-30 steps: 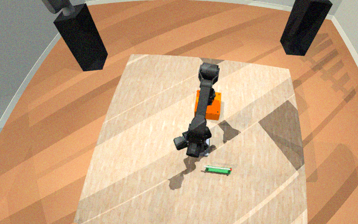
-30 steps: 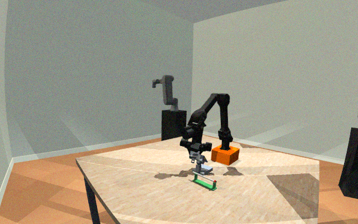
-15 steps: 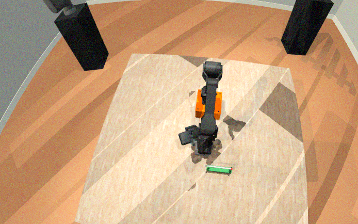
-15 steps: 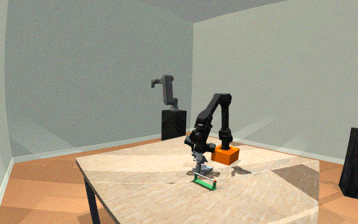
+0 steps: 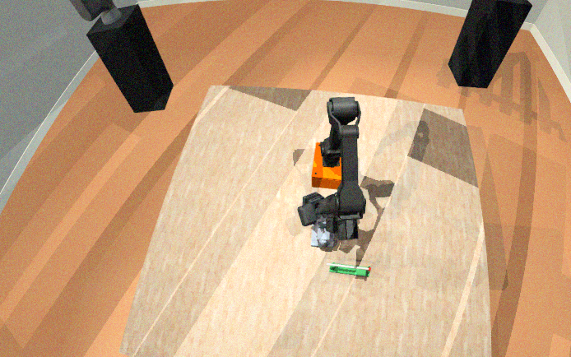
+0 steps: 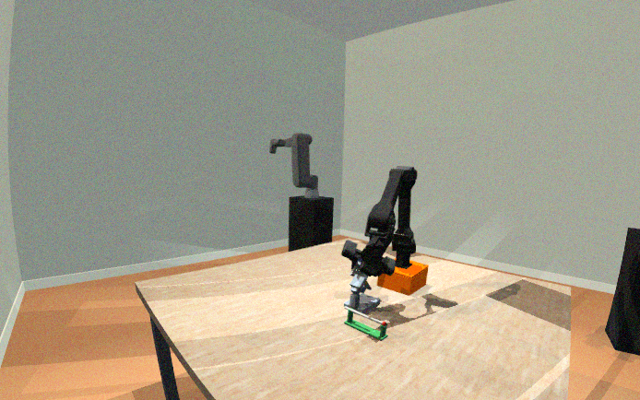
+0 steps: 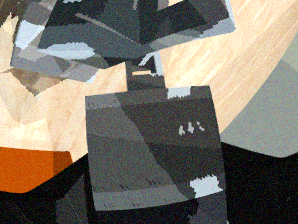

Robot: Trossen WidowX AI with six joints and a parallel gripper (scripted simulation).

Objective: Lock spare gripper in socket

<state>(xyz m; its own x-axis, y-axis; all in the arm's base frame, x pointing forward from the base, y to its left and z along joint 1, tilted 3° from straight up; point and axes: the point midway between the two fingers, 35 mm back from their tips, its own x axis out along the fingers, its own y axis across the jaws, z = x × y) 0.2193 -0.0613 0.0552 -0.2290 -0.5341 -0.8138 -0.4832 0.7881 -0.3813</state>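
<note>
My gripper tip is 7 cm short of the mount, 5 cm to the right of it and 4 cm above it. The rest, counted from my gripper tip: spare gripper 1 cm to the left, 1 cm ahead, 1 cm above; then green cradle 19 cm ahead, 14 cm to the left, 8 cm below.
</note>
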